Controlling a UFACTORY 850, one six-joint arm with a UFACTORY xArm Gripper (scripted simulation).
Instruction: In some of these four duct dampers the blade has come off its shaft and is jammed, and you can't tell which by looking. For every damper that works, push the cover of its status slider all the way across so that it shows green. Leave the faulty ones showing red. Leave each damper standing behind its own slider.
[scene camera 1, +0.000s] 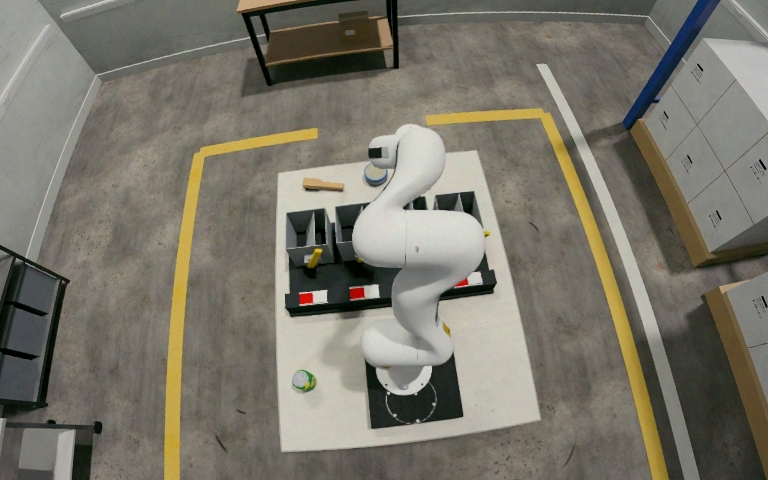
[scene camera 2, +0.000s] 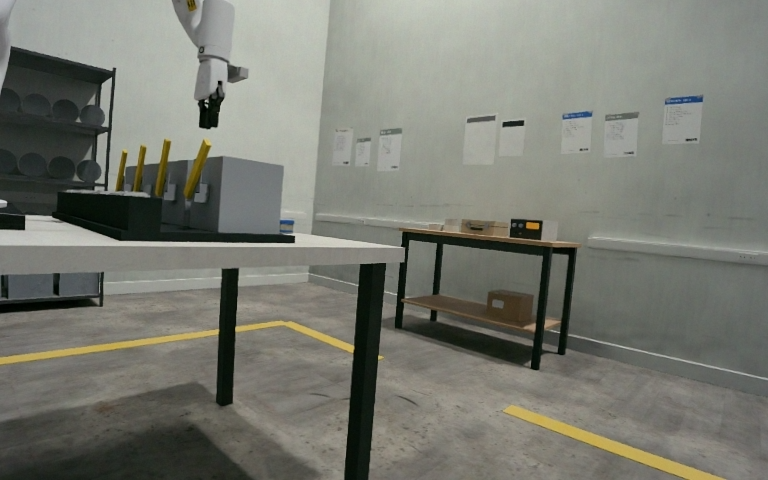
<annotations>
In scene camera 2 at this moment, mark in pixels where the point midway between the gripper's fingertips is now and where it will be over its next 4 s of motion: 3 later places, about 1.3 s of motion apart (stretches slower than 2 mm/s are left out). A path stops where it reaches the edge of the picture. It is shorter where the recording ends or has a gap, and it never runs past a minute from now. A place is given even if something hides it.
The gripper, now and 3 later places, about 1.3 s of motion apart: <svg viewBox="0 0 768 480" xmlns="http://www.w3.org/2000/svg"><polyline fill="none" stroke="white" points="208,127 171,128 167,139 164,160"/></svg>
</annotations>
